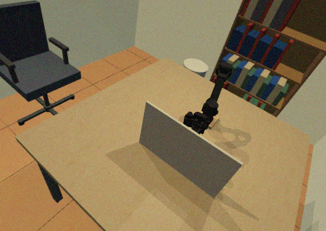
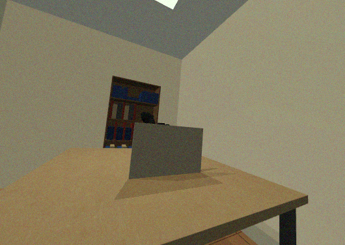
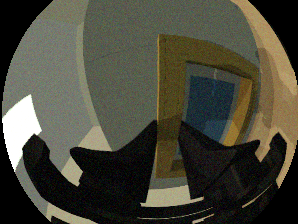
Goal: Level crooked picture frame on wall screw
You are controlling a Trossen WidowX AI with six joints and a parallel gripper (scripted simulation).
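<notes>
Now: gripper tip 50 mm above the picture frame, 10 mm to the right of it and 10 mm short of it. From my gripper tip the other things lie so: grey wall panel (60 mm below, 20 mm ahead).
</notes>
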